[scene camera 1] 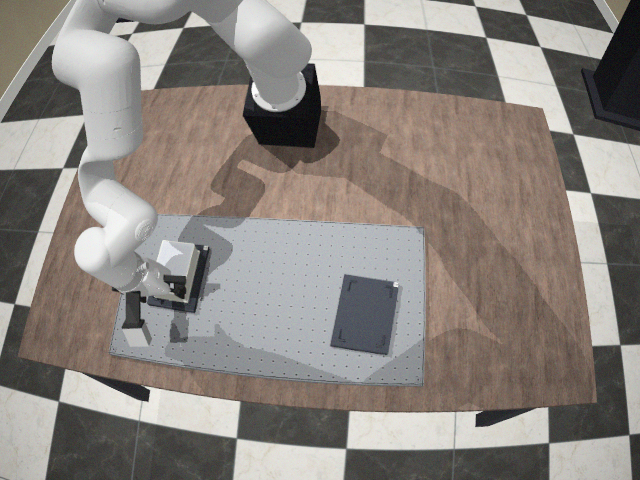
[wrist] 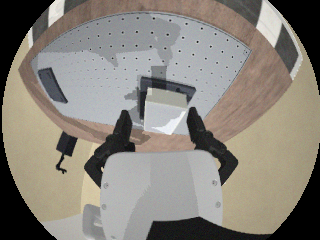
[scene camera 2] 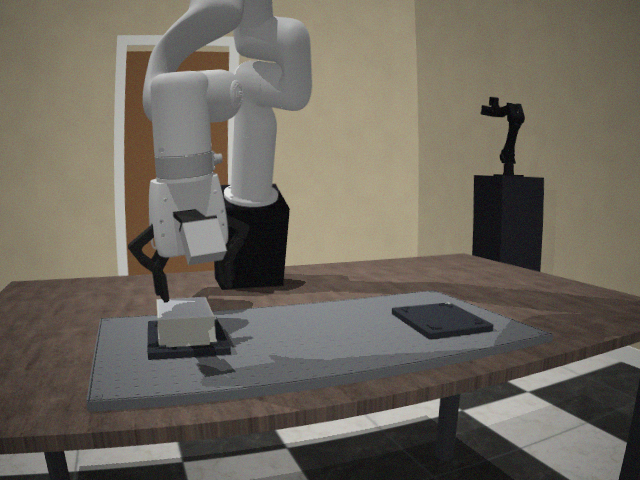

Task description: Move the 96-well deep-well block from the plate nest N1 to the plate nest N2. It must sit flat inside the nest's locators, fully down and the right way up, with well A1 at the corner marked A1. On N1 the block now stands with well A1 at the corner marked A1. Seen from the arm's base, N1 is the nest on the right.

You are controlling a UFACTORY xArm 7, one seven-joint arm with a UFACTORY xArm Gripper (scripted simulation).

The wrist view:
my gripper: 158, 115
96-well deep-well block: 164, 109
